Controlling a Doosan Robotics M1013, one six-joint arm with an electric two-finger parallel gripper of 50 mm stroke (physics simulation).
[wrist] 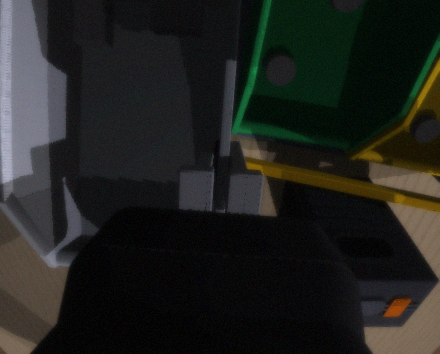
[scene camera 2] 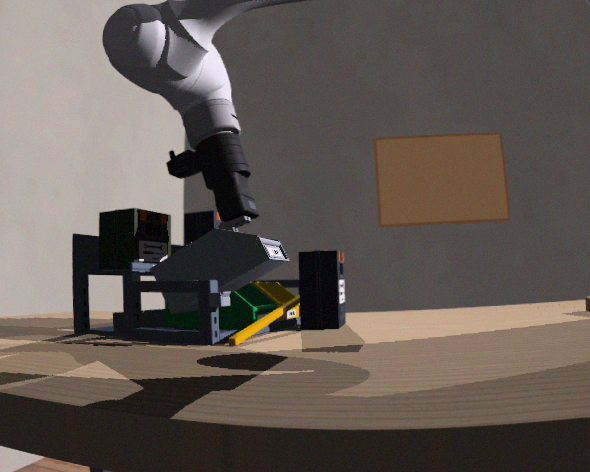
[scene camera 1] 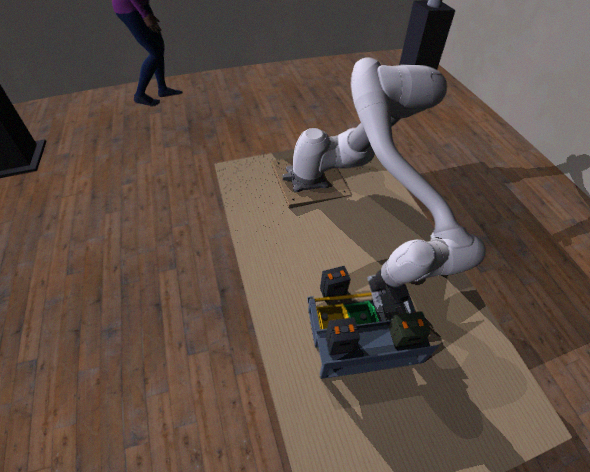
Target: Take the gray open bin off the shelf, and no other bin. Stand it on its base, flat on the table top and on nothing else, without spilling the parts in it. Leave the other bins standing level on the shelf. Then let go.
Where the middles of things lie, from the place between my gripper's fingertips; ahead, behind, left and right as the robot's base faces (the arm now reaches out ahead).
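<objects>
My hand is 50 mm past the yellow bar [scene camera 2: 258, 325], 40 mm to the left of it and 80 mm above it. Counting from my hand, there's the gray open bin [scene camera 2: 234, 259], 10 mm ahead, 50 mm to the left and 10 mm below. The green bin [scene camera 2: 248, 304] is 60 mm ahead of my hand, 70 mm to the right of it and 70 mm below it, and you'd find the dark case [scene camera 2: 321, 273] 110 mm behind my hand, 120 mm to the right of it and 50 mm below it. Going by their middles, of the things named here the gray open bin is the nearest to my hand and the dark case is the farthest from it.
</objects>
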